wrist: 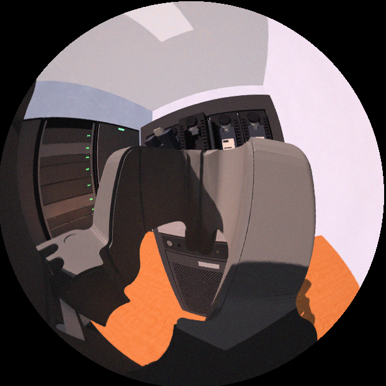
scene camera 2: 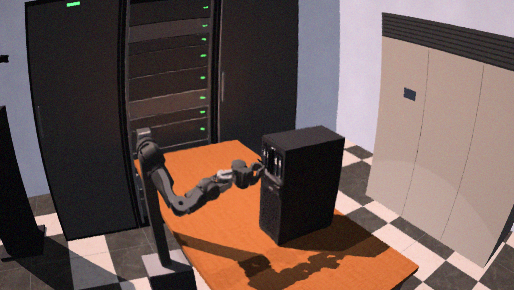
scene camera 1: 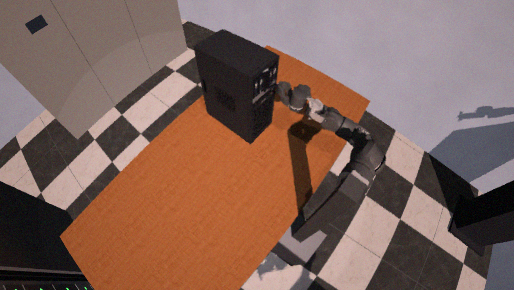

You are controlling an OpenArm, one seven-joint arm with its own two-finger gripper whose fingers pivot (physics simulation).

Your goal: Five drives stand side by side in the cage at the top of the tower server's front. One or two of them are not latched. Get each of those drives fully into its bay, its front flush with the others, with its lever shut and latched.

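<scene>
The dark tower server (scene camera 1: 227, 82) (scene camera 2: 310, 185) (wrist: 197, 282) stands upright on the table. Its drive cage shows in both scene views, too small there to judge the levers. In the wrist view, a dark drive (wrist: 194, 135) seems to stand forward of its neighbours. Left of it a drive (wrist: 167, 139) has a slanted part with a pale end. To the right, two drives (wrist: 227, 132) (wrist: 256, 125) look level with each other. The lower cage is hidden behind the fingers. My gripper (scene camera 1: 278, 89) (scene camera 2: 262, 168) (wrist: 206, 203) is shut, with nothing seen between its fingertips, close in front of the tower around the cage's lower part; contact is unclear.
The orange table (scene camera 1: 185, 185) (scene camera 2: 220, 230) (wrist: 135, 320) carries the tower. Rack cabinets (scene camera 2: 80, 125) (wrist: 67, 175) stand behind the table. A beige cabinet (scene camera 1: 100, 55) (scene camera 2: 450, 150) stands on the tower's far side. The arm reaches in from its post (scene camera 2: 157, 230) at the table's edge.
</scene>
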